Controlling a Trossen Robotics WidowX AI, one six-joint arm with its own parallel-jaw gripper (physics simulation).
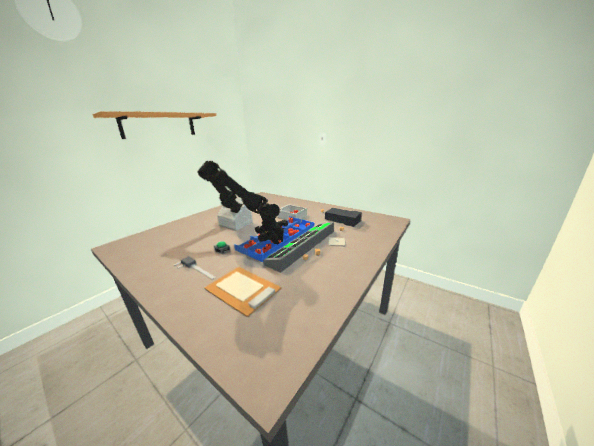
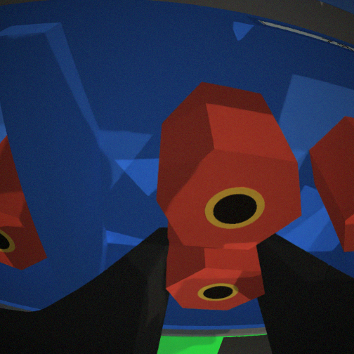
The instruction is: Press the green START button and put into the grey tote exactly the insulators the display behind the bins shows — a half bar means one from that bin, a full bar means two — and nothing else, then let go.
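Blue bins hold red hexagonal insulators. My black gripper is down in one bin, its fingers closed against both sides of a lower red insulator. A larger-looking red insulator is right beside it, and another shows at the right edge. A further insulator is beyond the divider at left. The dark display with green bars stands along the bins; its bars are too small to read. The grey tote has red pieces inside. The green START button sits left of the bins.
A pale grey box is near the arm's base. A black box stands at the back right. Small orange cubes and a pale card lie beyond the display. A clipboard and a caliper-like tool lie nearer.
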